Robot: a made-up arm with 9 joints. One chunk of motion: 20 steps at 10 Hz.
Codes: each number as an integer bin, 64 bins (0 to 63) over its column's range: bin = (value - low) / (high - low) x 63, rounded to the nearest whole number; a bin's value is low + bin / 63 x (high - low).
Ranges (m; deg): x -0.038..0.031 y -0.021..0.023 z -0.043..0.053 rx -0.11..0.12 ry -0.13..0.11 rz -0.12..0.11
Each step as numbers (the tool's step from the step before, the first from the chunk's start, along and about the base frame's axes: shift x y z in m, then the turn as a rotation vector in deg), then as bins.
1 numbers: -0.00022 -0.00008 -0.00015 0.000 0.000 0.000
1 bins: 34 30 28 30 34 33
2 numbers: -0.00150 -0.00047 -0.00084 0.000 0.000 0.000
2 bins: 33 29 28 30 34 33
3 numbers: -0.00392 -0.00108 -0.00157 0.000 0.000 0.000
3 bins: 31 29 27 30 34 33
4 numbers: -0.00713 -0.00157 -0.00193 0.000 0.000 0.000
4 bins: 28 28 27 30 34 33
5 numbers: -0.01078 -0.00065 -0.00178 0.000 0.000 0.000
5 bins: 25 29 27 30 34 33
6 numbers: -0.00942 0.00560 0.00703 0.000 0.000 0.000
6 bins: 26 38 33 30 34 33
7 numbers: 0.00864 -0.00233 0.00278 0.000 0.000 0.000
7 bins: 43 27 30 30 34 33
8 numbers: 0.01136 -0.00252 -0.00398 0.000 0.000 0.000
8 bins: 45 26 26 30 34 33
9 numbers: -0.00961 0.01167 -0.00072 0.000 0.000 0.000
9 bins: 26 47 28 30 34 33
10 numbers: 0.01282 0.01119 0.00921 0.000 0.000 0.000
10 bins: 46 46 34 30 34 33
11 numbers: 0.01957 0.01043 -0.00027 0.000 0.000 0.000
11 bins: 53 45 28 30 34 33
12 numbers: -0.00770 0.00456 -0.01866 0.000 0.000 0.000
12 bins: 28 37 16 30 34 33
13 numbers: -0.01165 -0.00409 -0.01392 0.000 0.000 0.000
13 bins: 24 24 19 30 34 33
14 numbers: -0.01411 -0.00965 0.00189 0.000 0.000 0.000
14 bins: 22 16 29 30 34 33
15 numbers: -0.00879 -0.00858 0.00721 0.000 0.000 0.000
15 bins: 27 18 33 30 34 33
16 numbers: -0.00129 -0.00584 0.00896 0.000 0.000 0.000
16 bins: 34 22 34 30 34 33
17 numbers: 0.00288 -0.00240 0.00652 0.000 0.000 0.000
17 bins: 37 27 32 30 34 33
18 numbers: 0.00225 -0.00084 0.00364 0.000 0.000 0.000
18 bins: 37 29 31 30 34 33
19 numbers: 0.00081 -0.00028 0.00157 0.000 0.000 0.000
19 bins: 35 30 29 30 34 33
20 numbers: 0.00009 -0.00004 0.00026 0.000 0.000 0.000
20 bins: 35 30 28 30 34 33
